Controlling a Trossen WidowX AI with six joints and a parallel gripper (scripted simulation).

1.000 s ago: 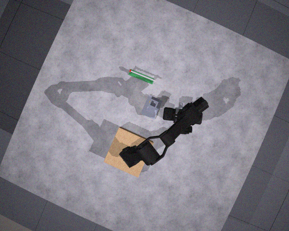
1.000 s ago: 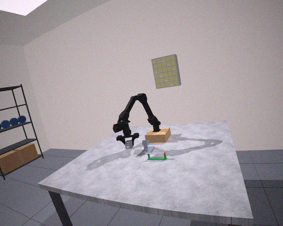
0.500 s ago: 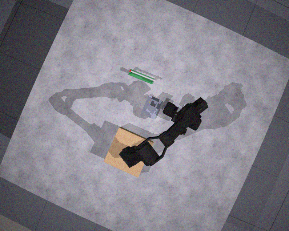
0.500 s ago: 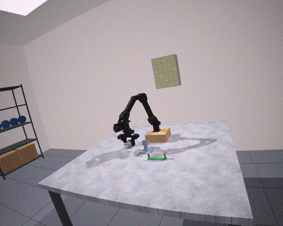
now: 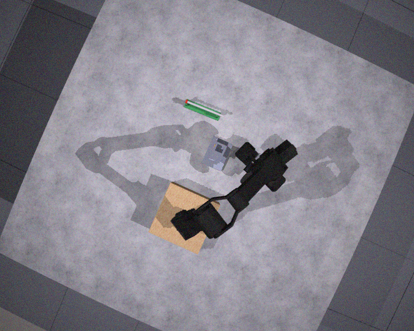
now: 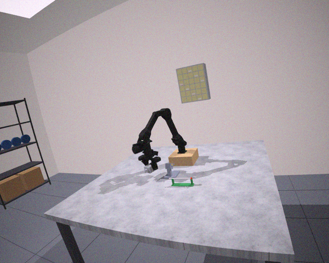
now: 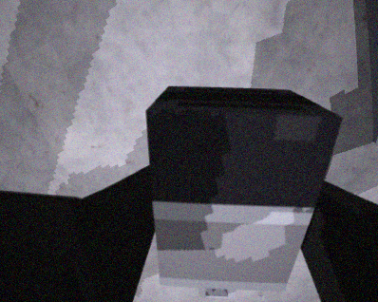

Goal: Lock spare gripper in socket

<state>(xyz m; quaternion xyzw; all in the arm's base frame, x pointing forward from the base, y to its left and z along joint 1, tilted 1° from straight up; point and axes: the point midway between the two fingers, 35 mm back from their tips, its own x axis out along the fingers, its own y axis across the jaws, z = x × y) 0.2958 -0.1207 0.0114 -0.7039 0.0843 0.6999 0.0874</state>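
My gripper tip is 2 cm past the socket mount and 15 cm to the right of it. Round my gripper tip: green cradle: 9 cm ahead, 28 cm to the left, 3 cm below; then spare gripper: 1 cm ahead, 2 cm above.
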